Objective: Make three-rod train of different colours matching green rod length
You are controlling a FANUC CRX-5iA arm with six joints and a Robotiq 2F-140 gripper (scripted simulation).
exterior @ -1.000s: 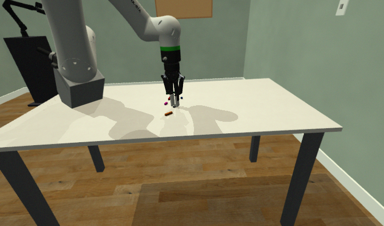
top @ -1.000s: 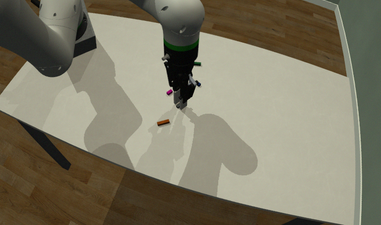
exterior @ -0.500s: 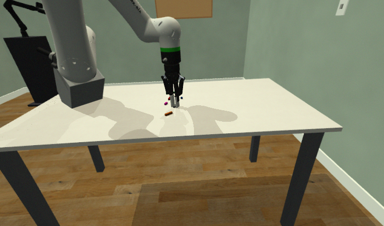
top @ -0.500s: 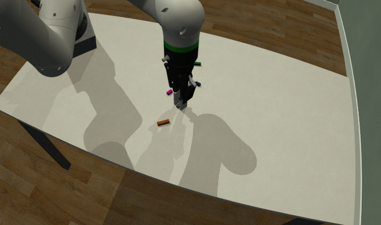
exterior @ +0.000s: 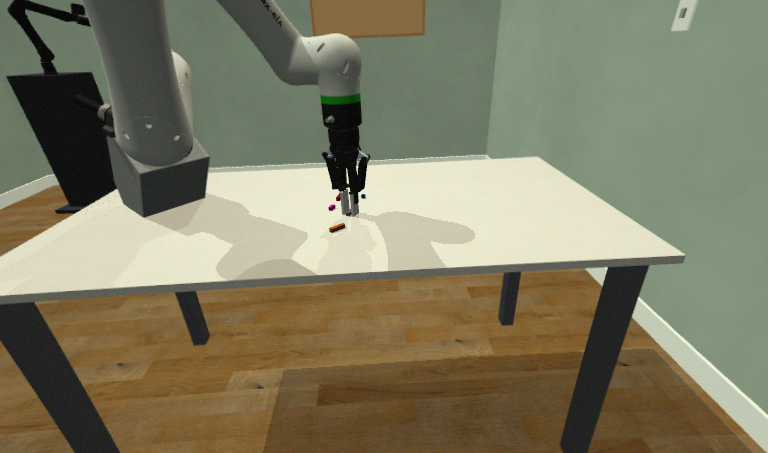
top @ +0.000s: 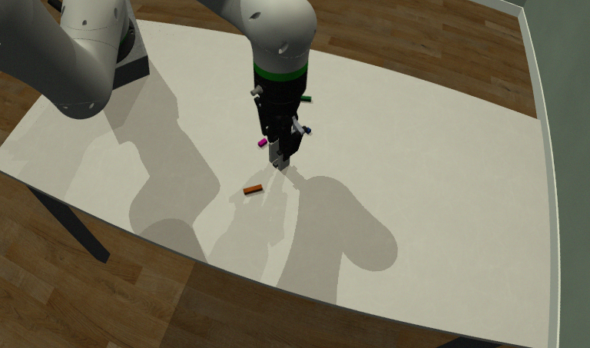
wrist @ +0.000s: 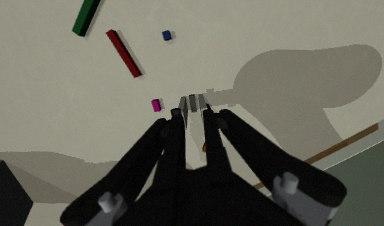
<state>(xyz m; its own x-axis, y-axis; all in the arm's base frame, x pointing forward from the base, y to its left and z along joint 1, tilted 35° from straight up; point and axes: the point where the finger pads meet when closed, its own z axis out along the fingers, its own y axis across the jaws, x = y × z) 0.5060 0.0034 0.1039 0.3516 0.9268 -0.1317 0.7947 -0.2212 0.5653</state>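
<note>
The grey rod lies 30 mm below my hand. Round my hand: orange rod (20 mm behind, 90 mm to the right, 30 mm below); then red rod (50 mm behind, 120 mm to the left, 30 mm below); then small blue rod (20 mm ahead, 110 mm to the left, 30 mm below).
</note>
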